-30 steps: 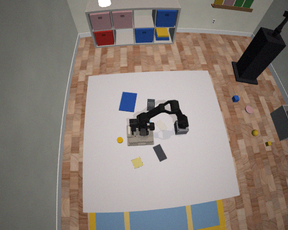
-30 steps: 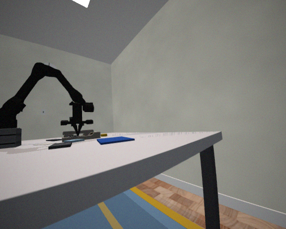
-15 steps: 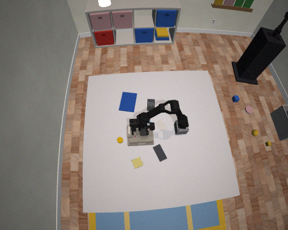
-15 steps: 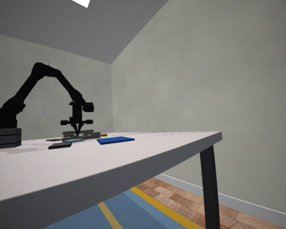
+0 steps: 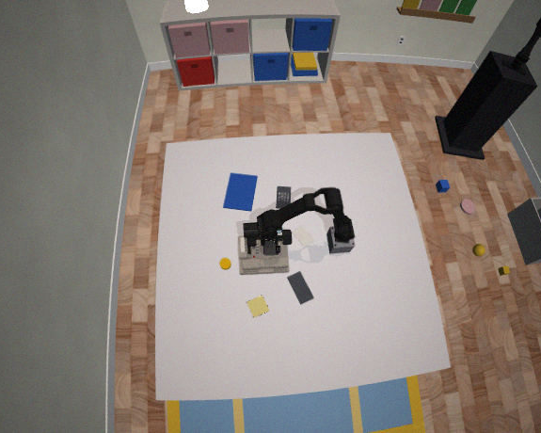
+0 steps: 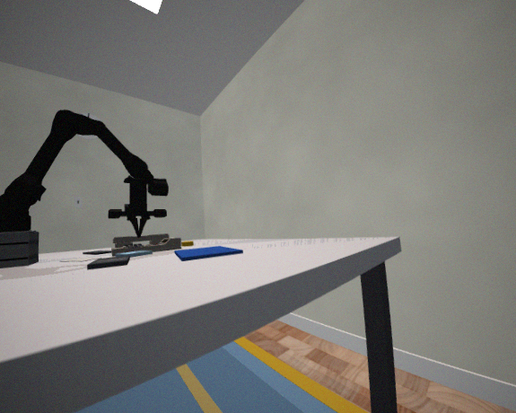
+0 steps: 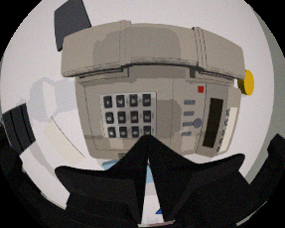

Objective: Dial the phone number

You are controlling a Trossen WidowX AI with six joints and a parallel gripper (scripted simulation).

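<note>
The beige desk phone is 70 mm below my hand, 40 mm to the left of it and 20 mm ahead of it. Also, from my hand: dark grey card (170 mm to the left, 160 mm behind, 80 mm below); then handset (90 mm to the left, 40 mm below, 10 mm ahead); then cream note (150 mm behind, 90 mm below, 70 mm to the right).
</note>
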